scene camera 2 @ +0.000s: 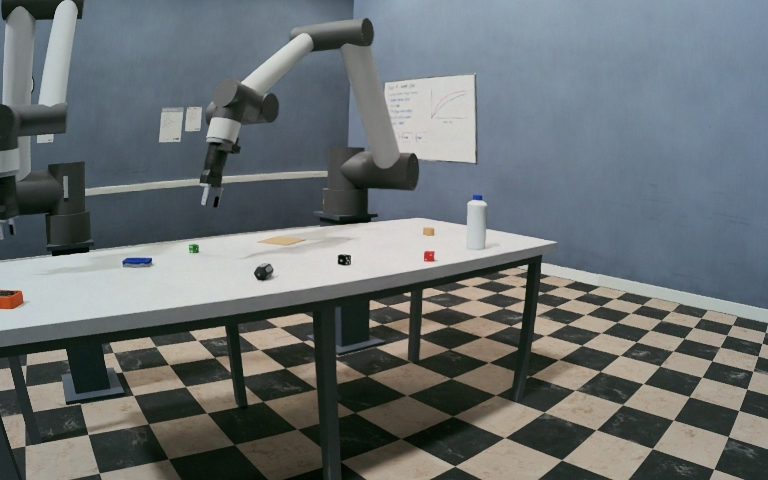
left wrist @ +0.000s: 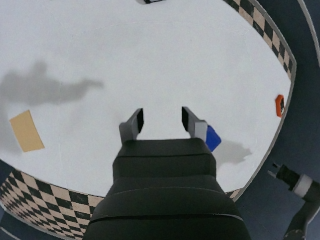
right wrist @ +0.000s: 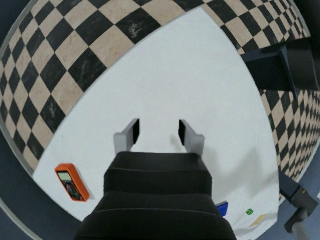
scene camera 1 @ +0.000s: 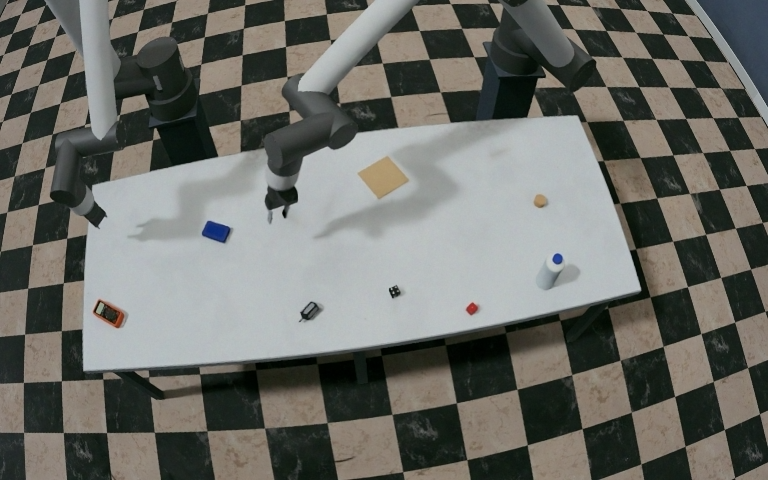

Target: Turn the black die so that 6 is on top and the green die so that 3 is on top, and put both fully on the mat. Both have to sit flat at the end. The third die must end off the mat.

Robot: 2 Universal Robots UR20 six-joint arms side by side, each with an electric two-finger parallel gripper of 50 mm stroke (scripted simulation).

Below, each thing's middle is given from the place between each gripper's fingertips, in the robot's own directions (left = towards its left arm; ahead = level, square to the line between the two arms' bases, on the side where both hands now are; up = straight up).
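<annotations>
My left gripper (scene camera 2: 209, 206) is now 190 mm above the tan mat (scene camera 1: 382, 177), 220 mm past it and 390 mm to the right of it. The white bottle (scene camera 2: 477, 210) is 100 mm below my left hand, 900 mm to the left of it and 300 mm ahead of it.
As for the tan mat and my right hand, the mat lies 15 cm below that hand, 7 cm behind it and 115 cm to the left of it.
</annotations>
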